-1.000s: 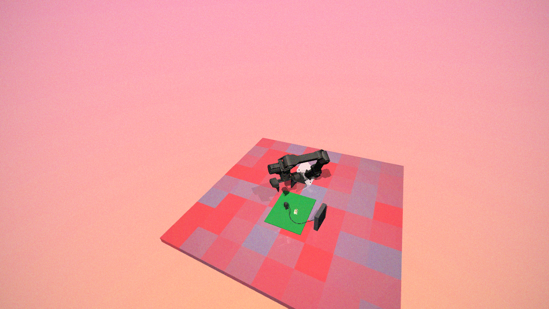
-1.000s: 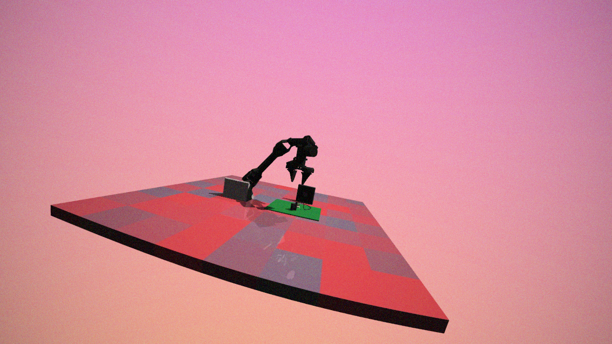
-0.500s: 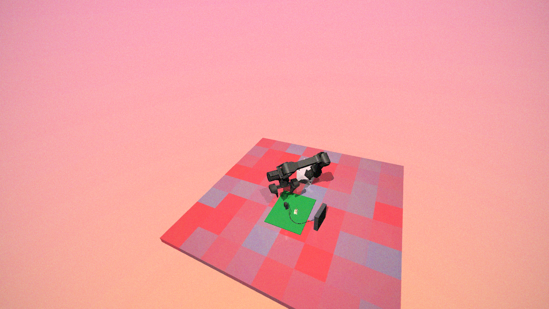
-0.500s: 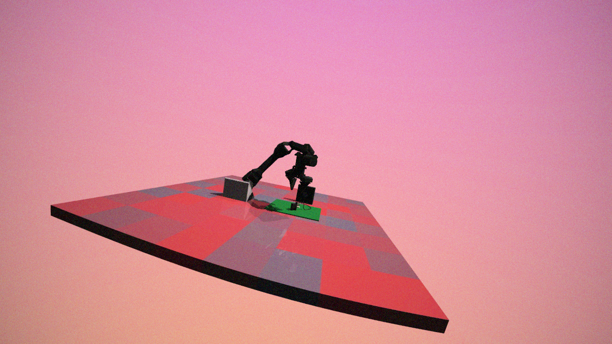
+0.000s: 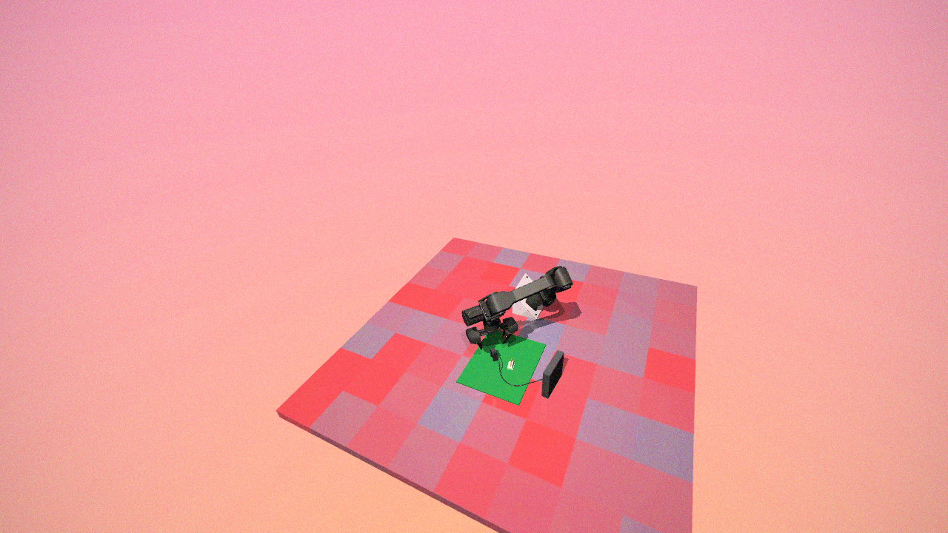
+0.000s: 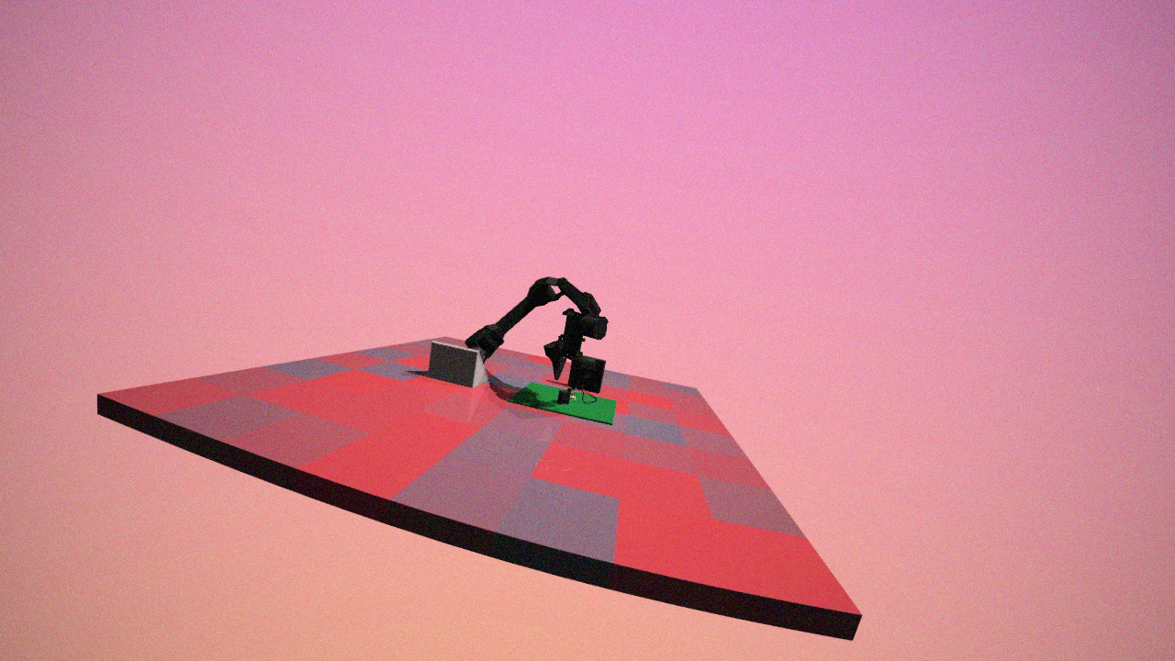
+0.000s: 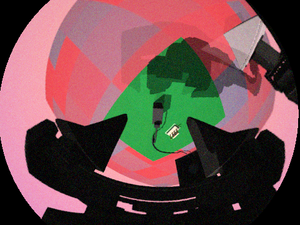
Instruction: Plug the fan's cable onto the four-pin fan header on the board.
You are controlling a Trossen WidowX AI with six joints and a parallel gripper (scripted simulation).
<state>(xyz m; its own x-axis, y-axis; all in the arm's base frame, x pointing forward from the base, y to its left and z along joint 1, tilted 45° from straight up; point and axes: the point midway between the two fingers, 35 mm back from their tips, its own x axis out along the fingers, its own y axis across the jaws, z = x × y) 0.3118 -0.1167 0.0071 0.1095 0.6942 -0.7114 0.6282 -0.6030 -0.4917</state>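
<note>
Right now my gripper tip is 4 cm above the dark fan cable plug, 1 cm to the right of it and 1 cm short of it. Also, from my gripper tip: pale four-pin fan header: 8 cm to the left, 6 cm below, 2 cm ahead; green board: 8 cm below, 4 cm to the left, 1 cm ahead; black fan: 23 cm to the left, 6 cm ahead, 1 cm below.
</note>
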